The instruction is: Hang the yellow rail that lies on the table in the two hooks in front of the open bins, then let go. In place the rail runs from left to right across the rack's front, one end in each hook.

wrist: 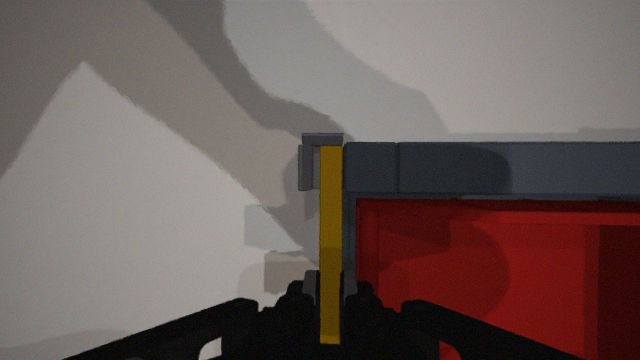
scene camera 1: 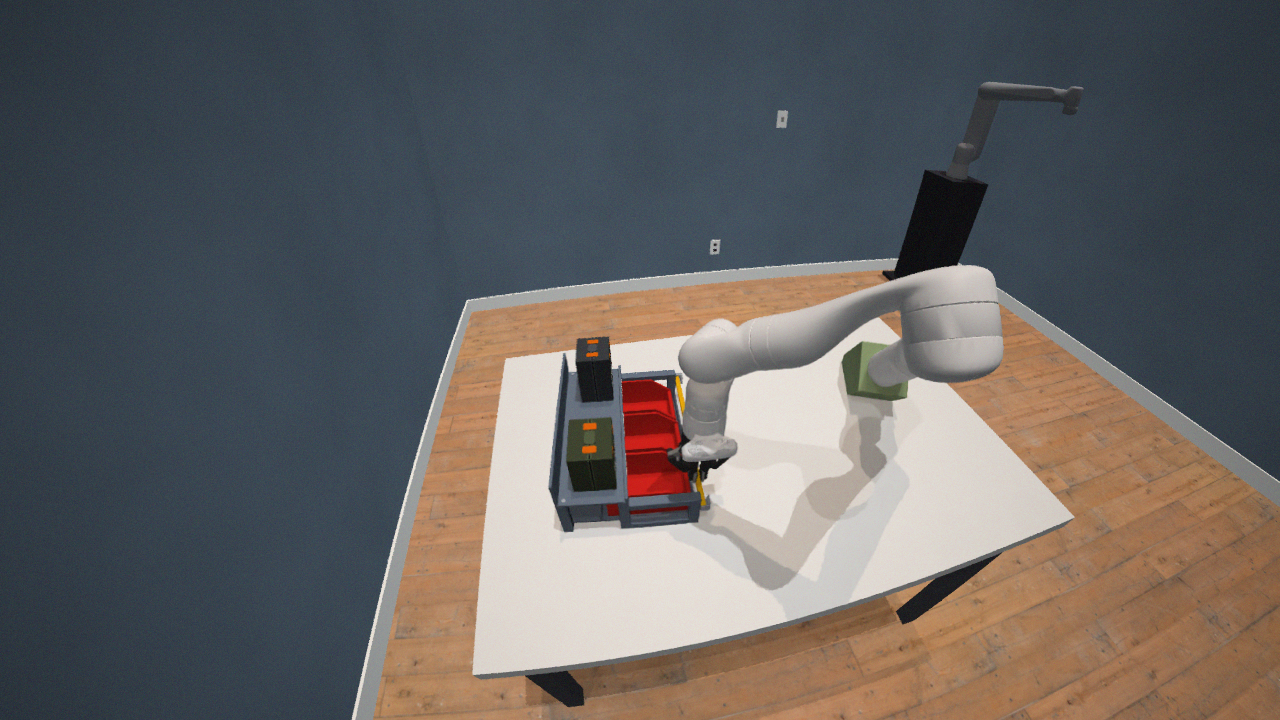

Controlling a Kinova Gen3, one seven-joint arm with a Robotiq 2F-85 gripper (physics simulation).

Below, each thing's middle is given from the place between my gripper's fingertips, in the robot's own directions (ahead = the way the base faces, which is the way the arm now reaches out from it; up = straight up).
Scene:
Right now my hand is 12 cm to the left of the yellow rail [wrist: 331, 157]. Round my hand: dark green case [scene camera 1: 591, 459] 20 cm ahead, 1 cm to the right, 9 cm above; black case [scene camera 1: 593, 362] 20 cm ahead, 24 cm to the right, 11 cm above.

